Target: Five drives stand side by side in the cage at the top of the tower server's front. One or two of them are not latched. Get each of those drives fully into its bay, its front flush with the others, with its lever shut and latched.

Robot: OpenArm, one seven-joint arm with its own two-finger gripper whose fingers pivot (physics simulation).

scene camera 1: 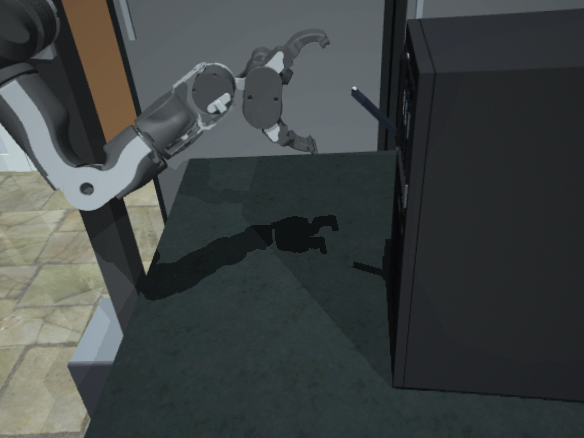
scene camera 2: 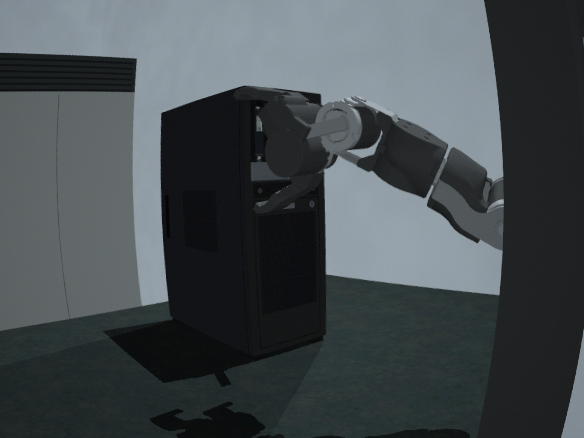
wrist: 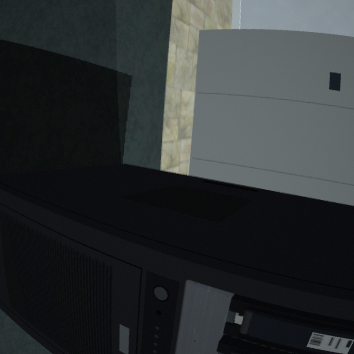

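Observation:
The dark tower server (scene camera 1: 500,225) (scene camera 2: 205,165) (wrist: 180,240) stands upright on the table. In scene camera 1, one drive's lever (scene camera 1: 372,111) sticks out from the upper front and slants upward, away from the server. At the left of the cage, one drive (scene camera 2: 259,137) (wrist: 280,327) shows, with a white label in the wrist view. My gripper (scene camera 1: 320,94) (scene camera 2: 250,150) is wide open and empty, in front of the cage and a little short of the lever's tip. In scene camera 2 it hides the other drives and the lever.
The dark green table (scene camera 1: 225,350) (scene camera 2: 400,320) bears the server and the arm's shadow. A pale cabinet (scene camera 2: 95,200) (wrist: 270,130) stands beyond the server. A dark post (scene camera 2: 535,200) crosses the right of scene camera 2. A grey wall (scene camera 2: 400,50) is behind.

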